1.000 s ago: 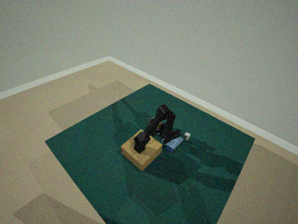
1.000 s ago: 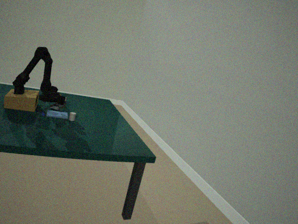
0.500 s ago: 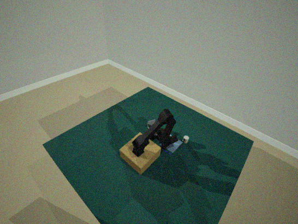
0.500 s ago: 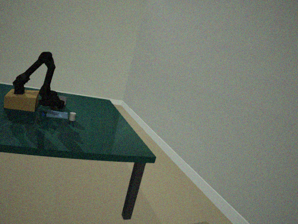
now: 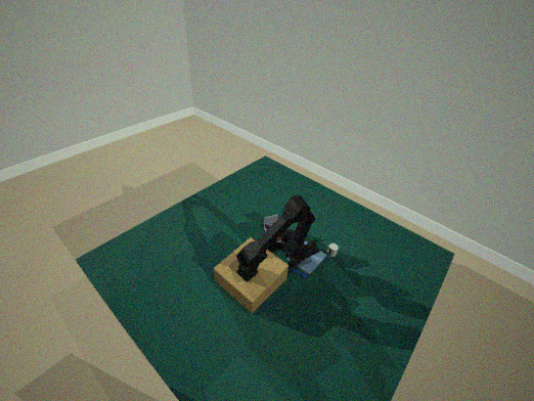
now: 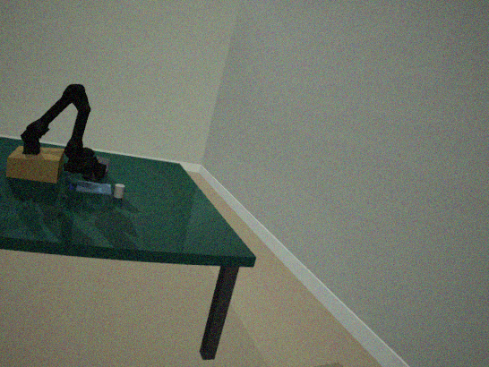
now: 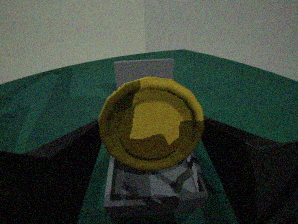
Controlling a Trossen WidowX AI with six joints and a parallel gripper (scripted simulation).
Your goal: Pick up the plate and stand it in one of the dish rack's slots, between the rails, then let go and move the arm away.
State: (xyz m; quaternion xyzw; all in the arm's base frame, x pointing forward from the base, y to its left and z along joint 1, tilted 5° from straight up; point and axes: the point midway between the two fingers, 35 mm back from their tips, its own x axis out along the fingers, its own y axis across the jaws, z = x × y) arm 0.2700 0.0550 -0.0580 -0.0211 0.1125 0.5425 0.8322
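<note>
My gripper tip is 1 cm to the left of the yellow plate. From my gripper tip the other things lie so: grey dish rack (3 cm below, 2 cm to the left, 1 cm ahead); then pale blue mat (17 cm to the right, 5 cm below, 2 cm ahead); then white cup (24 cm to the right, 13 cm ahead, 3 cm below).
</note>
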